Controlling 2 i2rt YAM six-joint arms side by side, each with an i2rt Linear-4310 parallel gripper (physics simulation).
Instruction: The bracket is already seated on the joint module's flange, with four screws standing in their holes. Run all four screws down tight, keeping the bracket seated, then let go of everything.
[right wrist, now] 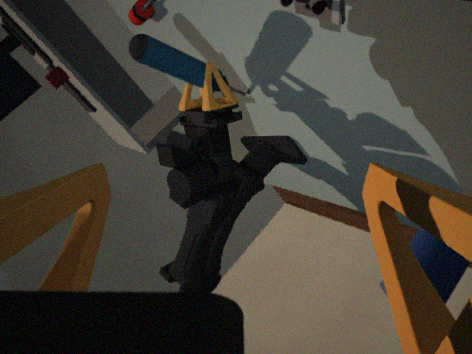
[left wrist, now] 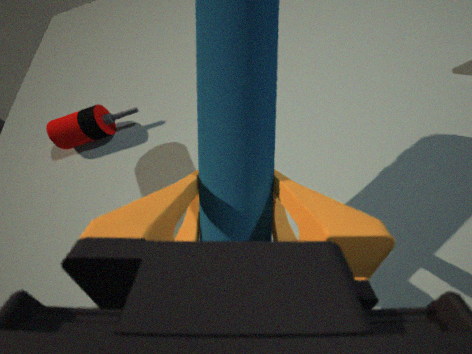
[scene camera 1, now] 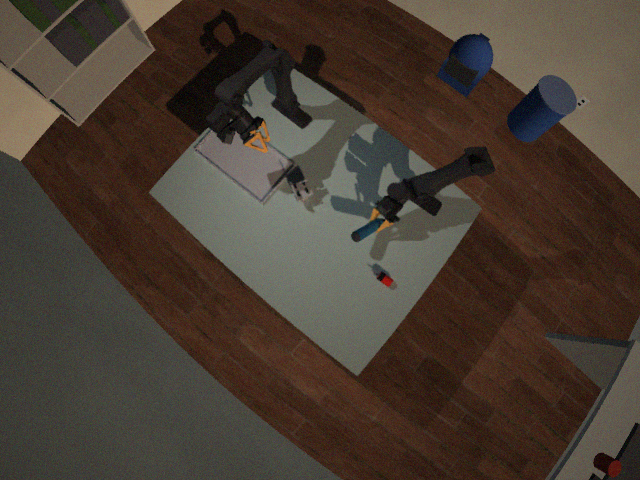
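Seen in the pictures: left gripper, fingertip midpoint: [right wrist: 201, 63] [left wrist: 236, 176] [scene camera 1: 372, 228]; right gripper, fingertip midpoint: [right wrist: 236, 178] [scene camera 1: 267, 146]; left arm's base, origin of the base link: [right wrist: 272, 147]; right arm's base, origin of the base link: [scene camera 1: 291, 112].
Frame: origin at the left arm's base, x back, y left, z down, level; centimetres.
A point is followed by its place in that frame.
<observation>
The joint module [scene camera 1: 295, 175] @(x -21.9, y -51.4, z -0.1 cm) stands near the tray's right corner in the scene view, with the pale bracket [scene camera 1: 301, 191] @(x -28.0, y -41.1, z -6.6 cm) at its lower end. Part of this assembly [right wrist: 334, 12] @(x -23.7, y -42.5, z -6.6 cm) shows at the top edge of the right wrist view. The screws are too small or cut off to make out. My left gripper [scene camera 1: 381, 222] @(x -24.6, y -9.8, z -5.0 cm) [left wrist: 236, 176] @(x -24.6, y -9.8, z -5.0 cm) [right wrist: 201, 63] @(x -24.6, y -9.8, z -5.0 cm) is shut on a blue power screwdriver [scene camera 1: 366, 230] @(x -28.2, y -11.4, z -12.0 cm) [left wrist: 237, 100] @(x -25.5, y -11.0, z -10.3 cm) [right wrist: 172, 62] @(x -28.1, y -13.8, z -10.4 cm), held above the mat to the right of the module and apart from it. My right gripper [scene camera 1: 268, 145] @(x -25.9, y -55.8, z -27.1 cm) is open and empty, above the tray.
A pale tray [scene camera 1: 227, 175] @(x -38.2, y -73.0, z -1.7 cm) lies on the light mat [scene camera 1: 289, 268] @(x -55.3, y -28.4, z 0.0 cm). A red and black screwdriver [scene camera 1: 385, 279] @(x -38.1, y 5.4, z -3.3 cm) [left wrist: 67, 131] @(x -36.7, y 6.1, z -2.9 cm) [right wrist: 141, 13] @(x -37.4, y 2.6, z -2.7 cm) lies on the mat, below the left gripper in the scene view. Blue bins [scene camera 1: 540, 111] and a white shelf unit [scene camera 1: 98, 77] stand off the mat.
</observation>
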